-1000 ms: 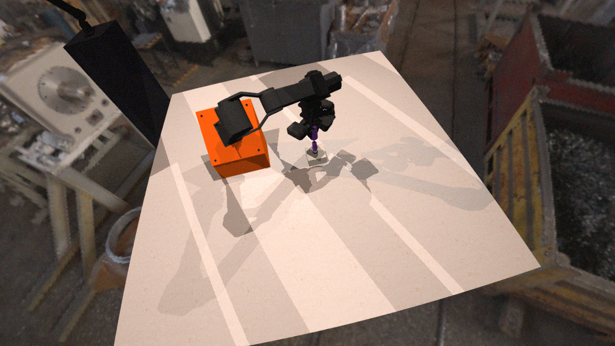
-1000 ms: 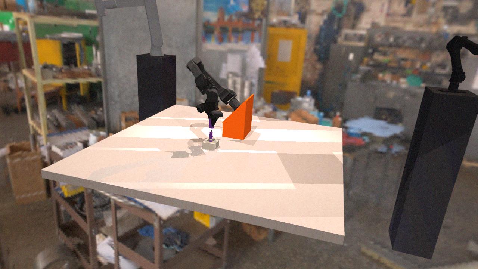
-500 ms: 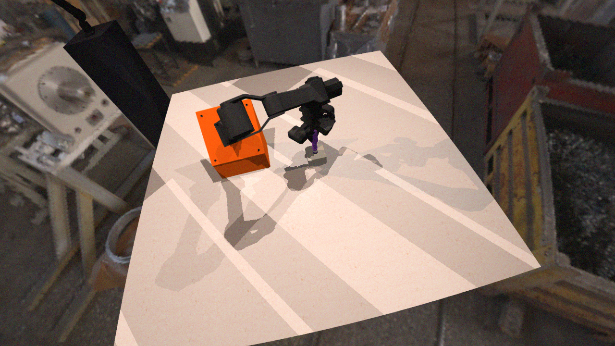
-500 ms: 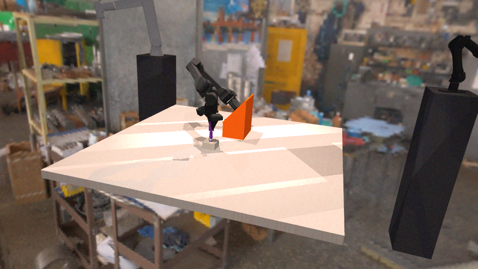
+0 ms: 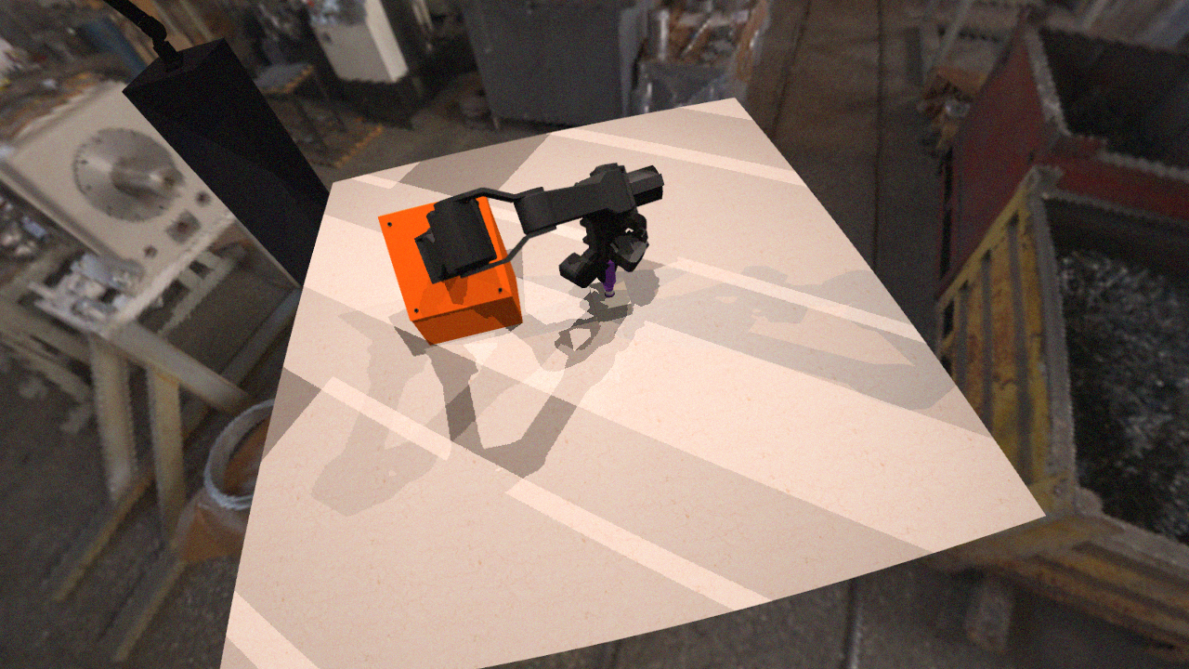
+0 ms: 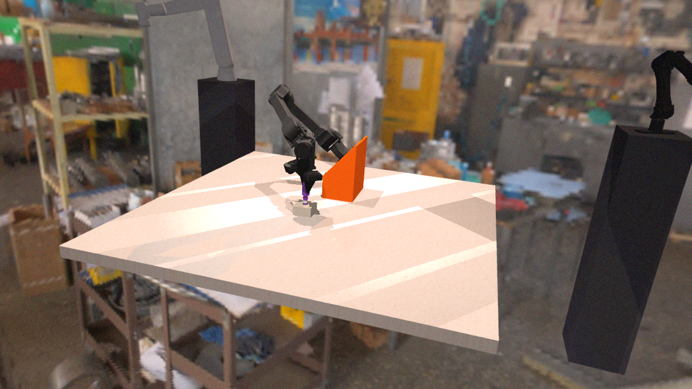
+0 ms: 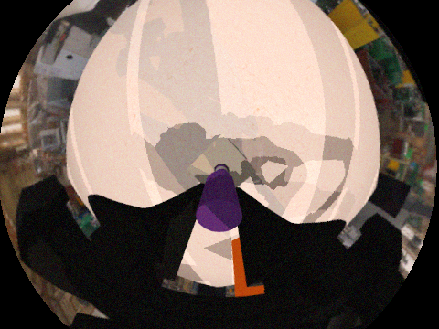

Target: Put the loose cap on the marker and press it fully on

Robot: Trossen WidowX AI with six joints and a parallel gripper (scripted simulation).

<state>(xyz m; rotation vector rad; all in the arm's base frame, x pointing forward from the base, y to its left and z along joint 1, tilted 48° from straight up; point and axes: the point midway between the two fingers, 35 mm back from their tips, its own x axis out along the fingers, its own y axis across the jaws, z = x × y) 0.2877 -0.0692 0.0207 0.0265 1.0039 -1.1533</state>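
The grey holder block lies 7 cm below my gripper tip. Also, from my gripper tip: purple cap 1 cm above.
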